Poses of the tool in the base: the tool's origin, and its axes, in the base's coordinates. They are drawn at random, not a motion.
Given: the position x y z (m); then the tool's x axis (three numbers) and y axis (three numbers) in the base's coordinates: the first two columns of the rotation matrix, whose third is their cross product.
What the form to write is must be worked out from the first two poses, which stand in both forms.
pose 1, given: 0.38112, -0.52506, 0.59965, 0.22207, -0.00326, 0.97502, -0.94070, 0.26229, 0.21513
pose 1, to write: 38.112, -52.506, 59.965; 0.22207, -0.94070, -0.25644; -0.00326, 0.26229, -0.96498; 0.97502, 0.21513, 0.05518
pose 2, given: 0.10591, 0.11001, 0.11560, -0.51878, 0.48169, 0.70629, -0.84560, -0.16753, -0.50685
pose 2, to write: 10.591, 11.001, 11.560; -0.51878, -0.84560, -0.12582; 0.48169, -0.16753, -0.86018; 0.70629, -0.50685, 0.49423
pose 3, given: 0.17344, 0.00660, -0.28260, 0.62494, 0.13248, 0.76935, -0.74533, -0.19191, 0.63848
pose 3, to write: 17.344, 0.660, -28.260; 0.62494, -0.74533, 0.23223; 0.13248, -0.19191, -0.97243; 0.76935, 0.63848, -0.02119
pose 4, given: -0.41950, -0.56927, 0.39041, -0.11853, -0.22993, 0.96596, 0.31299, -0.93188, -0.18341
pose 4, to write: -41.950, -56.927, 39.041; -0.11853, 0.31299, 0.94233; -0.22993, -0.93188, 0.28060; 0.96596, -0.18341, 0.18242
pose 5, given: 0.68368, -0.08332, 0.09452, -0.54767, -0.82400, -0.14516, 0.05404, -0.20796, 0.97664
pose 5, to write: 68.368, -8.332, 9.452; -0.54767, 0.05404, -0.83494; -0.82400, -0.20796, 0.52703; -0.14516, 0.97664, 0.15842
